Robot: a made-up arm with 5 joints. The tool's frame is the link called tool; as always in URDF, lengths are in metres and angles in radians. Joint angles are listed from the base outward. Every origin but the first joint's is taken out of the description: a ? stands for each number. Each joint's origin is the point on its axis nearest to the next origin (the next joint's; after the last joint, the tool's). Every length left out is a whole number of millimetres.
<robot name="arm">
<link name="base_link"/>
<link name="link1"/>
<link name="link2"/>
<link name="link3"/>
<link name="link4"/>
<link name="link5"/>
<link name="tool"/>
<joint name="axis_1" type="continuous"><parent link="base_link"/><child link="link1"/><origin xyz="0 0 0.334"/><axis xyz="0 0 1"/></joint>
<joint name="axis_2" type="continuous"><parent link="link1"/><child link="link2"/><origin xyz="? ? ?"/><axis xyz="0 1 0"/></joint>
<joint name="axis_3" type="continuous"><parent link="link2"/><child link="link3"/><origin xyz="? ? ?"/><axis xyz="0 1 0"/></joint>
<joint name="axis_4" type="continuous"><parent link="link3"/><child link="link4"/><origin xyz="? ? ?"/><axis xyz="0 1 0"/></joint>
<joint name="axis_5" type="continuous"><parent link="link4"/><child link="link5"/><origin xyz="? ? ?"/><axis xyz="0 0 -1"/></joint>
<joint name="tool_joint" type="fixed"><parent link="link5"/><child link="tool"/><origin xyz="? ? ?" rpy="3.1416 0 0"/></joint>
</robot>
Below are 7 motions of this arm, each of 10 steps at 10 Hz.
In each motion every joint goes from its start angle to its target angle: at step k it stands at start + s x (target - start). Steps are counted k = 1, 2, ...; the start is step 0. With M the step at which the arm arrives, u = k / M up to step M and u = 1 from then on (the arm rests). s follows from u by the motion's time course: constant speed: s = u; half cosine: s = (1 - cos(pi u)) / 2; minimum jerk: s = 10 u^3 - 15 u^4 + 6 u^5.
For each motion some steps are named. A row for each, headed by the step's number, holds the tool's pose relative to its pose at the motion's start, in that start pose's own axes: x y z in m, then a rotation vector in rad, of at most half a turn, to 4 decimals.
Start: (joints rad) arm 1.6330 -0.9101 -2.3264 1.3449 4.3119
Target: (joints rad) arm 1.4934 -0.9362 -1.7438 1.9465 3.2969
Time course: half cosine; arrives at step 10
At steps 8, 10:
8: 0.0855 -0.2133 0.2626 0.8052 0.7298 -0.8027
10: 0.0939 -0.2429 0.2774 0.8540 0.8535 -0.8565

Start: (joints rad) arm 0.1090 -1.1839 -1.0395 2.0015 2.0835
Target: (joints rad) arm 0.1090 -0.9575 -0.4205 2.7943 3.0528
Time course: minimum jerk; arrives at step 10
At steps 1, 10:
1: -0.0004 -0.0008 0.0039 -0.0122 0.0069 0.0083
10: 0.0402 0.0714 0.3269 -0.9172 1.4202 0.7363

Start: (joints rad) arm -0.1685 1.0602 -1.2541 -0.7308 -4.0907
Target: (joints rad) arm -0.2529 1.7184 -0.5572 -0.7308 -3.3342
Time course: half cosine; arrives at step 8
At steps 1, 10:
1: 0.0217 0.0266 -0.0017 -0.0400 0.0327 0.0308
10: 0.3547 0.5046 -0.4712 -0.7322 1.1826 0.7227

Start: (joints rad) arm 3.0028 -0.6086 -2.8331 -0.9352 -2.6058
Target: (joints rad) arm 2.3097 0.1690 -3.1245 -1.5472 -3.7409
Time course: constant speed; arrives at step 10
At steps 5, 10:
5: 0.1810 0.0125 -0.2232 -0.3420 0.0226 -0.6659
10: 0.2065 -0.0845 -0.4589 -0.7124 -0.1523 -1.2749

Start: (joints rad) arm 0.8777 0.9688 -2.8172 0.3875 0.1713
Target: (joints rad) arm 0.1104 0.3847 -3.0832 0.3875 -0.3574
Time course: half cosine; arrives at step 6
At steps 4, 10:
4: 0.3864 0.2049 -0.5183 -0.5950 0.6102 -0.4938
10: 0.4299 0.1491 -0.7096 -0.8409 0.7499 -0.7176

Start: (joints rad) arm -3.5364 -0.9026 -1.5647 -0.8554 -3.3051
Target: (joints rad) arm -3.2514 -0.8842 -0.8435 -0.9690 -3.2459
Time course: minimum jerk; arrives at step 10
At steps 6, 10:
6: 0.2181 0.0634 -0.1654 -0.0672 0.4210 0.2357
10: 0.2758 0.1109 -0.2730 -0.1209 0.6120 0.3444

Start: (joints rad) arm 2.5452 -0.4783 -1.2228 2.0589 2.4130
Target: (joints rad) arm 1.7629 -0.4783 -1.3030 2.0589 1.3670
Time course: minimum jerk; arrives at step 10
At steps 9, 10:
9: 0.3015 -0.1370 0.0051 -0.0055 -0.2492 -0.2947
10: 0.3044 -0.1371 0.0055 -0.0044 -0.2510 -0.2971

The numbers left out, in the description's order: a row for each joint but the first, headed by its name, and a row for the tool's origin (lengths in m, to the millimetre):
axis_2: 0 0 0
axis_3: 0.061 0 0.323
axis_4: 0.113 0 -0.5
axis_5: 0.101 0 -0.129
tool: 0 0 0

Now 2 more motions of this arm.
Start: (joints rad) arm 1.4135 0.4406 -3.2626 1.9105 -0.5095
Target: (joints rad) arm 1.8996 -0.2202 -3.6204 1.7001 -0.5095
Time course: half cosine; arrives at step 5
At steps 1, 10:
1: -0.0061 -0.0214 -0.0745 -0.0238 0.1211 -0.0262
10: -0.4622 -0.0628 -0.5864 -0.1356 1.3028 -0.0232

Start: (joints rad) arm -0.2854 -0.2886 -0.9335 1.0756 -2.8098
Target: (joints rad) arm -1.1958 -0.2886 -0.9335 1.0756 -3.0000
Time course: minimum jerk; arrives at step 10
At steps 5, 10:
5: -0.0285 -0.2663 -0.0088 0.0636 -0.0186 0.3553
10: 0.0619 -0.5174 -0.0335 0.1275 -0.0308 0.7107

